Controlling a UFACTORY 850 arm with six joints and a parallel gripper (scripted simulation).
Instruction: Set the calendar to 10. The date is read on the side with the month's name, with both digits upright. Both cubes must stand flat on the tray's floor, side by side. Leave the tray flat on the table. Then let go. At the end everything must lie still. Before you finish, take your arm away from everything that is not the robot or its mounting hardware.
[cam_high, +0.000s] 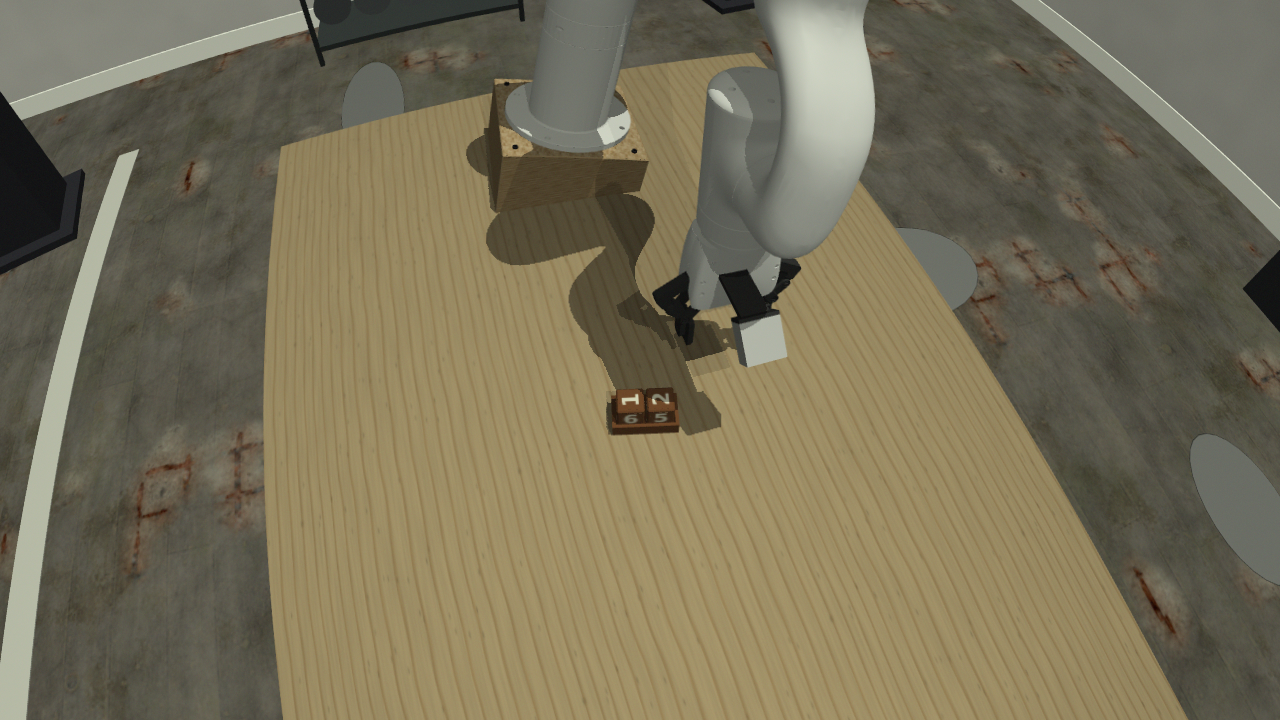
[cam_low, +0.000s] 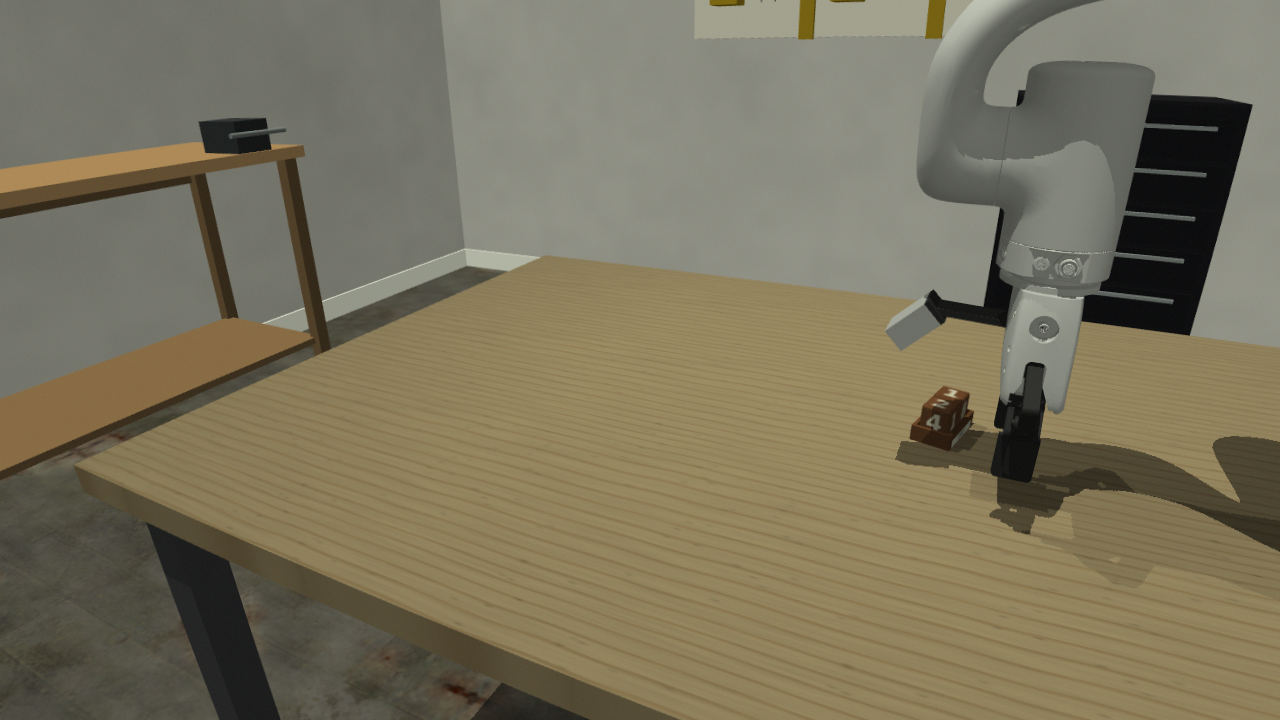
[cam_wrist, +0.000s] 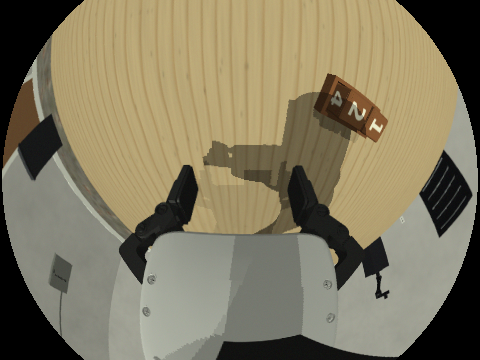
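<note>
Now: the small brown tray 120 mm to the right of my hand, 50 mm below it and 40 mm ahead of it.
</note>
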